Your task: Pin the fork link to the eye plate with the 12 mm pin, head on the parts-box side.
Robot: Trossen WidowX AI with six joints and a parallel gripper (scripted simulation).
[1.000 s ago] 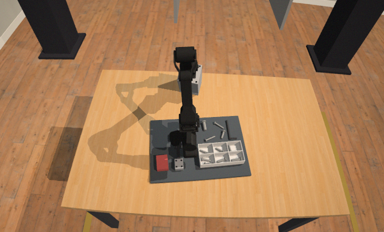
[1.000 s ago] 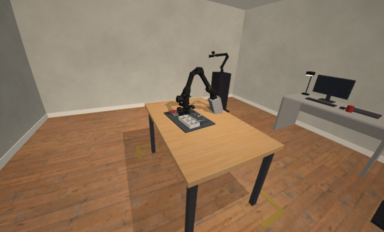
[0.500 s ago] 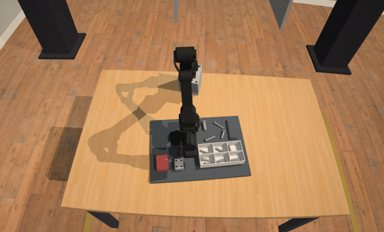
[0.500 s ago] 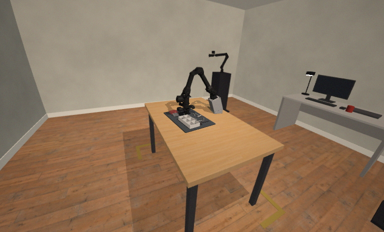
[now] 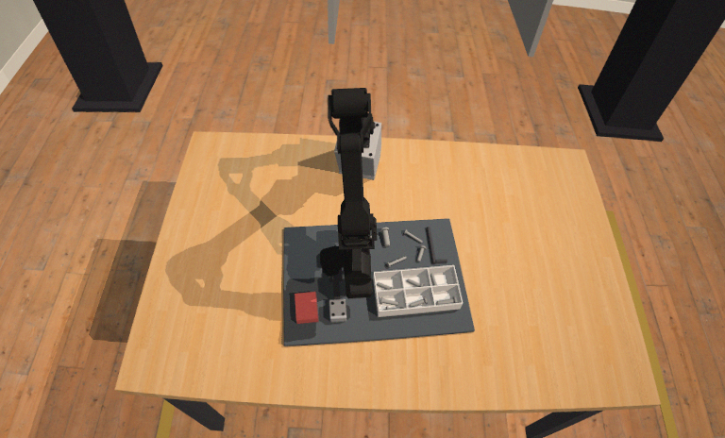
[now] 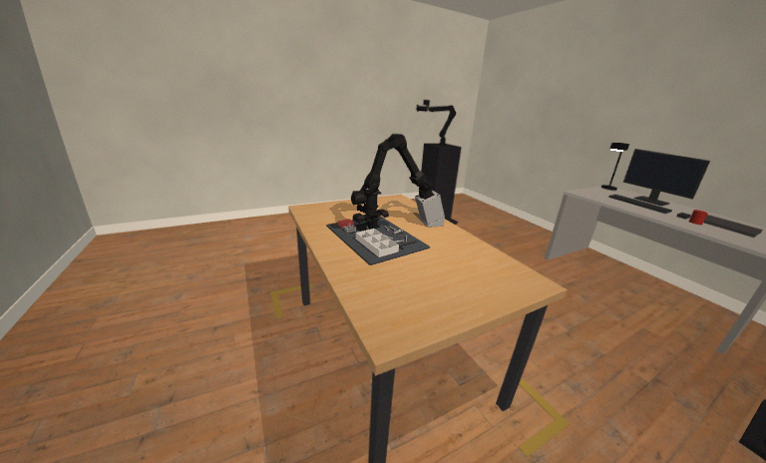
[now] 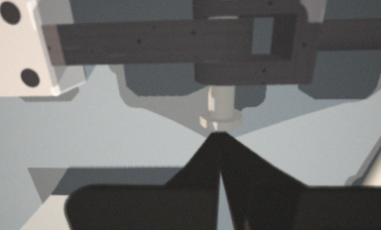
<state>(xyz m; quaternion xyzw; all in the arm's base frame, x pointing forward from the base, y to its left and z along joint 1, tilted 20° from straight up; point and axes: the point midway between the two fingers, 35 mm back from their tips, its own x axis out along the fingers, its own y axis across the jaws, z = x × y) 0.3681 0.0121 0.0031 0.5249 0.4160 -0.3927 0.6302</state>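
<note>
The dark eye plate bar is 20 mm ahead of my hand, 50 mm to the right of it and 30 mm below it. Also, from my hand: pale pin (40 mm to the right, 30 mm below); then light grey block (100 mm ahead, 40 mm to the right, 20 mm below); then red block (100 mm ahead, 120 mm to the right, 30 mm below).
</note>
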